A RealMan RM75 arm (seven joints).
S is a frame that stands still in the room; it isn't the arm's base.
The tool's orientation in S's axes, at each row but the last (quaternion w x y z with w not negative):
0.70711, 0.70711, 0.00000, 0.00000
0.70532, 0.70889, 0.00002, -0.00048
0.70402, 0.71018, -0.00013, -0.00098
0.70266, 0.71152, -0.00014, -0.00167
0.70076, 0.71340, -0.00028, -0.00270
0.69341, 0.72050, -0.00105, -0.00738
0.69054, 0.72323, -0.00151, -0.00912
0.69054, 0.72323, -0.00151, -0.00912
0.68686, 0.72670, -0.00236, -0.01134
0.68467, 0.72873, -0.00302, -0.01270
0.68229, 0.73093, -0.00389, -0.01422
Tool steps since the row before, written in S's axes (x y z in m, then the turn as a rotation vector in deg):
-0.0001, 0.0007, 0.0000, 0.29, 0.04, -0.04
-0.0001, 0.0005, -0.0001, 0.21, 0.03, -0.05
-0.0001, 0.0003, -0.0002, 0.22, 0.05, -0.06
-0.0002, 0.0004, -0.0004, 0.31, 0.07, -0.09
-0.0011, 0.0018, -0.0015, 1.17, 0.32, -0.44
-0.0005, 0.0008, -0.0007, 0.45, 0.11, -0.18
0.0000, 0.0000, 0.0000, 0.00, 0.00, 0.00
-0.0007, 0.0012, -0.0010, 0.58, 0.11, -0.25
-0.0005, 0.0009, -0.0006, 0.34, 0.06, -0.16
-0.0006, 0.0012, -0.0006, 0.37, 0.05, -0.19
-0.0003, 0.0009, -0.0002, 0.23, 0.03, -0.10
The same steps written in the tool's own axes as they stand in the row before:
-0.0001, 0.0000, -0.0007, 0.29, -0.04, -0.04
-0.0001, -0.0001, -0.0005, 0.21, -0.05, -0.03
-0.0001, -0.0002, -0.0003, 0.22, -0.06, -0.05
-0.0002, -0.0004, -0.0004, 0.31, -0.09, -0.07
-0.0011, -0.0015, -0.0018, 1.17, -0.44, -0.32
-0.0005, -0.0007, -0.0008, 0.45, -0.18, -0.11
0.0000, 0.0000, 0.0000, 0.00, 0.00, 0.00
-0.0007, -0.0011, -0.0011, 0.58, -0.25, -0.11
-0.0005, -0.0007, -0.0009, 0.34, -0.16, -0.06
-0.0006, -0.0007, -0.0011, 0.37, -0.19, -0.05
-0.0003, -0.0003, -0.0009, 0.23, -0.10, -0.03

